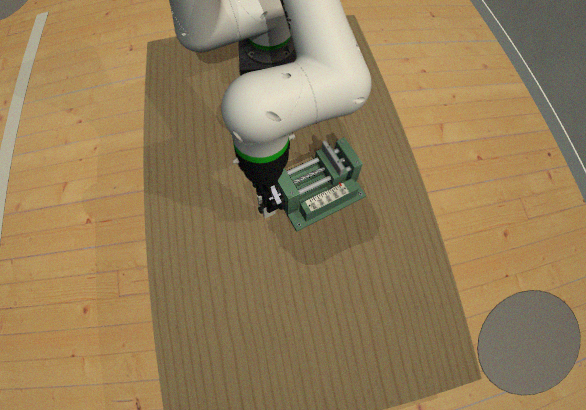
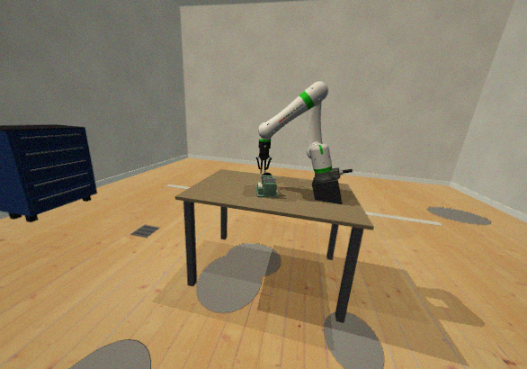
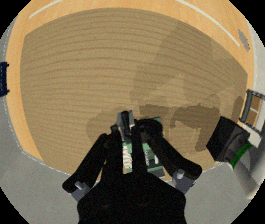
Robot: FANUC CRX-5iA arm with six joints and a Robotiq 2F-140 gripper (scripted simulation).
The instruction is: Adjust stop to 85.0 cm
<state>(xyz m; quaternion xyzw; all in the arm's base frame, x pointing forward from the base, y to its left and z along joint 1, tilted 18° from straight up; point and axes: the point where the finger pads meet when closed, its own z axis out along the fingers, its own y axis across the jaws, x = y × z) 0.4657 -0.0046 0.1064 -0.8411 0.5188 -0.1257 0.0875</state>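
Now: hand 10 cm past the stop block, 16 cm to the right of it and 1 cm above it.
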